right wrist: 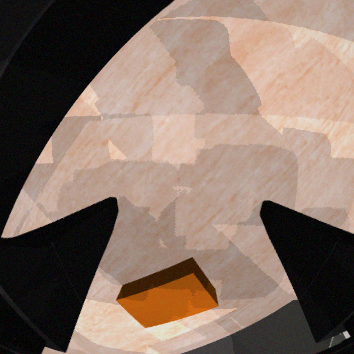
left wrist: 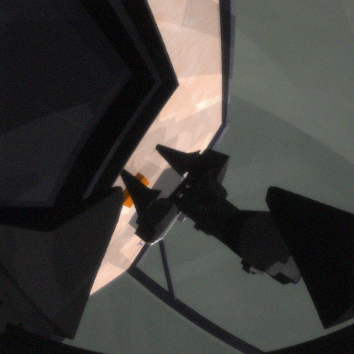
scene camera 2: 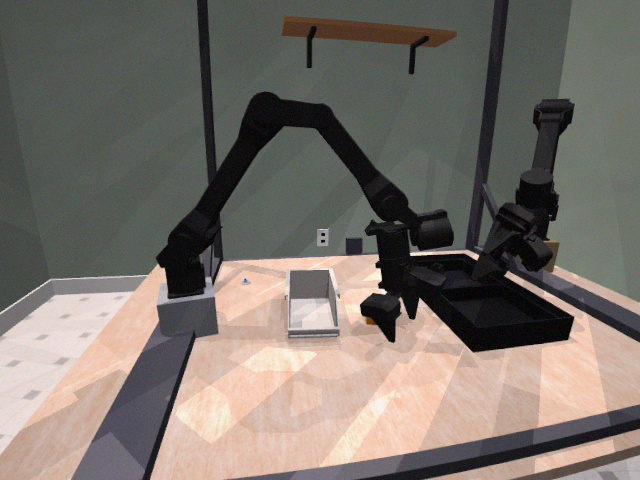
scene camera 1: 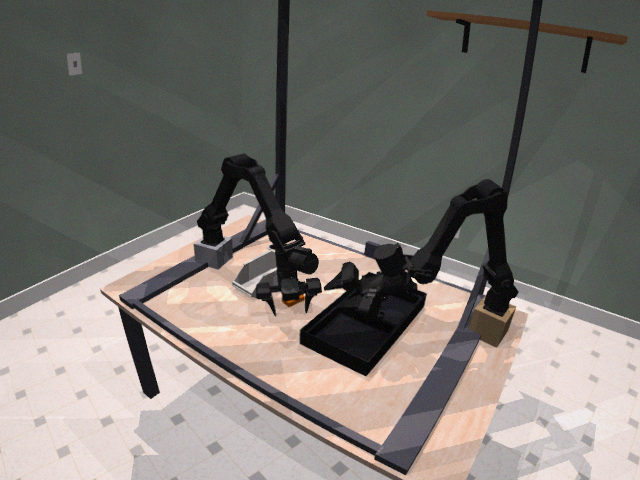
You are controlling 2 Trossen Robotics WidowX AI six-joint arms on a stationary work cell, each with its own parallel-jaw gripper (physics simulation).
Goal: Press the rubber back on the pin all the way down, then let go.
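Frame: origin at the left arm's base, x ahead, y left, z up, level; centimetres.
Where they show: left gripper, fingertip midpoint: point(left wrist: 196, 193) point(scene camera 2: 478, 267) point(scene camera 1: 331, 297); right gripper, fingertip midpoint: point(right wrist: 191, 206) point(left wrist: 139, 156) point(scene camera 2: 402, 329) point(scene camera 1: 290, 314); left arm's base, origin of the base link: point(scene camera 1: 496, 307); right arm's base, origin of the base link: point(scene camera 2: 186, 289) point(scene camera 1: 212, 240).
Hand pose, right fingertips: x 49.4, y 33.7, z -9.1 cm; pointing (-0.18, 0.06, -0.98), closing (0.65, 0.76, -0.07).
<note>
Each offset is from my right fingertips to the top centre of the thing. "spot": to the spot under its first point. Level surfaces: height alone.
A tiny blue-and-white piece @(dx +34.8, dy -23.8, dz +0.9 cm) point(scene camera 2: 245, 281) lies on the table at the left in scene camera 2; it is too small to tell whether it is the pin or how its rubber back sits. An orange block @(dx +4.5, dy -5.6, dz +1.2 cm) point(scene camera 1: 293, 300) point(scene camera 2: 370, 320) point(left wrist: 142, 181) point(right wrist: 170, 302) lies on the table. My right gripper point(scene camera 1: 290, 312) point(scene camera 2: 402, 327) point(left wrist: 139, 156) point(right wrist: 191, 206) is open and empty, pointing down above the table close to the block, which shows low between its fingers in the right wrist view. My left gripper point(scene camera 1: 347, 299) is open and empty above the black tray.
The two-part black tray @(dx -19.0, dy -12.3, dz +4.8 cm) point(scene camera 1: 336, 356) point(scene camera 2: 522, 334) stands right of the block. A grey open bin @(spot: dx +17.6, dy +4.3, dz +2.7 cm) point(scene camera 2: 313, 331) stands left of the block. Dark frame rails point(scene camera 1: 248, 377) edge the table @(dz -0.3 cm) point(scene camera 1: 330, 397), and a brown shelf point(scene camera 2: 361, 32) hangs on the wall.
</note>
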